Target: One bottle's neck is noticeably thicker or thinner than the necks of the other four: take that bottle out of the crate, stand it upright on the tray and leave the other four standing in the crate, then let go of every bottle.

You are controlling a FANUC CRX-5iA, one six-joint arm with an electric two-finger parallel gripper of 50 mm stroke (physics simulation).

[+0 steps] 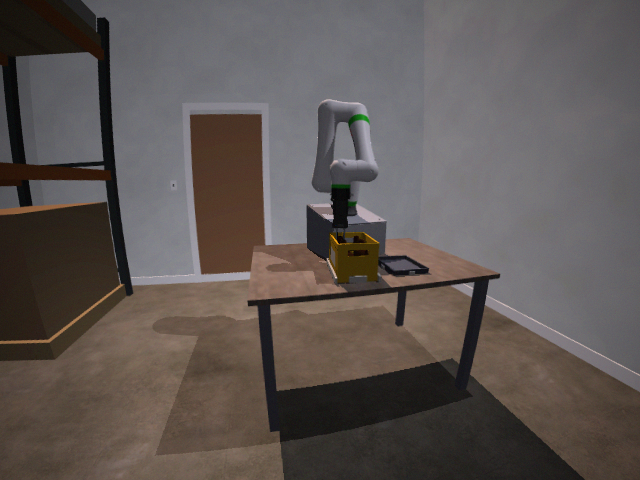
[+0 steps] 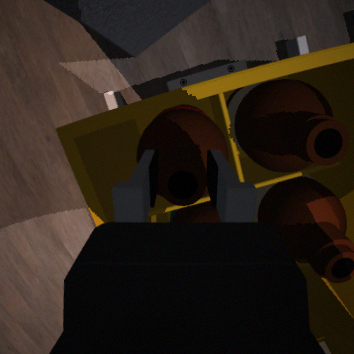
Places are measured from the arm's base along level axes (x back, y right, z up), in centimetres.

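Pixels of known places: gripper, fingertip midpoint: [image 1: 340,239] [image 2: 182,166].
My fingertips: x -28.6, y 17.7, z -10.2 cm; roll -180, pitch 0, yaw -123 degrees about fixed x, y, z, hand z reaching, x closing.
Note:
Behind a point stands the place of what it marks.
My gripper [image 1: 340,233] @(x -28.6, y 17.7, z -10.2 cm) [image 2: 182,166] @(x -28.6, y 17.7, z -10.2 cm) is shut on the neck of a brown bottle [image 2: 175,127] @(x -26.7, y 17.0, z -13.1 cm) in the corner cell of the yellow crate [image 1: 357,268] @(x -51.6, y 20.6, z -18.7 cm) [image 2: 280,67] @(x -26.4, y 10.8, z -7.5 cm). The bottle's dark mouth shows between the fingers; its body is within the cell walls. A second brown bottle [image 2: 270,120] @(x -29.7, y 11.3, z -12.7 cm) stands in the cell to the right, and a third bottle [image 2: 292,212] @(x -37.3, y 12.9, z -13.4 cm) below that one. Part of another bottle [image 2: 196,216] @(x -33.9, y 19.6, z -14.3 cm) shows under the gripper body, its neck hidden. Any further bottle is hidden. The black tray [image 1: 403,265] @(x -42.2, y -13.6, z -24.5 cm) lies right of the crate, with no bottle on it.
The crate stands near the front edge of the wooden table [image 1: 289,284] @(x -43.0, y 49.3, z -25.0 cm), with light brackets [image 2: 111,99] @(x -21.7, y 21.6, z -22.0 cm) around its base. Its raised walls and yellow dividers [image 2: 232,140] @(x -30.3, y 14.0, z -15.6 cm) enclose the bottles. The robot's grey pedestal [image 1: 361,235] is behind the crate.

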